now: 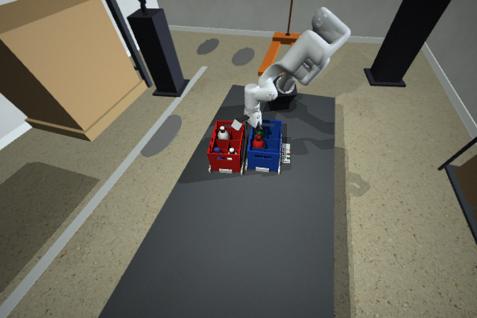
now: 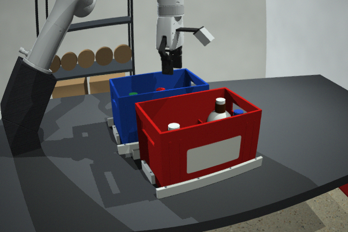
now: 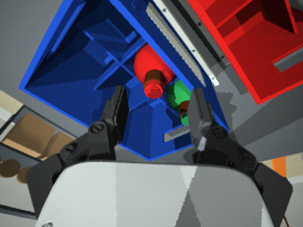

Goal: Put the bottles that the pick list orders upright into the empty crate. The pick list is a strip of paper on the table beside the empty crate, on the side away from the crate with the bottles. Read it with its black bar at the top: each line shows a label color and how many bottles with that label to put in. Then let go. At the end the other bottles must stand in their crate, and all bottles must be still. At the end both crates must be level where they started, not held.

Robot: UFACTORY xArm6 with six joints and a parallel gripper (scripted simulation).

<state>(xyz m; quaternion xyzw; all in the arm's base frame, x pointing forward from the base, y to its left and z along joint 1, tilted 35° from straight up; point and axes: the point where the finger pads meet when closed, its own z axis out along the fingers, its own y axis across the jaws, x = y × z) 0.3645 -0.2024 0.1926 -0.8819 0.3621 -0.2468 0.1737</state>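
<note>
Right now my hand is 10 cm short of the white-capped bottle, 11 cm to the left of it and 15 cm above it. The rest, counted from my hand: red-capped bottle: 3 cm behind, 3 cm to the left, 15 cm below; then blue crate: 3 cm behind, 8 cm to the left, 16 cm below; then green-capped bottle: 11 cm behind, 3 cm to the left, 15 cm below.
</note>
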